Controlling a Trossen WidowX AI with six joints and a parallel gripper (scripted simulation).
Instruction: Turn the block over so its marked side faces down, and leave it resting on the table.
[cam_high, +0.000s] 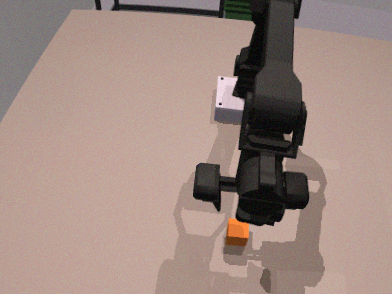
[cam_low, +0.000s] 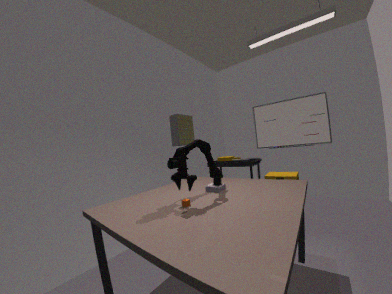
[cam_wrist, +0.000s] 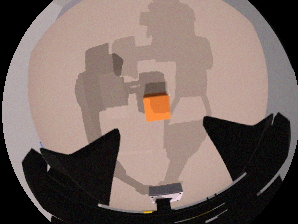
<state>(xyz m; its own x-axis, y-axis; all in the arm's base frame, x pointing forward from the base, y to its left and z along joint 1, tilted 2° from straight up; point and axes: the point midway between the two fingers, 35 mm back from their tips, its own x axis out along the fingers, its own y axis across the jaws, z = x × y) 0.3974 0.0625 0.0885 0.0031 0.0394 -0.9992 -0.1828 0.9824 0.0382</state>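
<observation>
My gripper tip is 1 cm past the block and 9 cm above it.
</observation>
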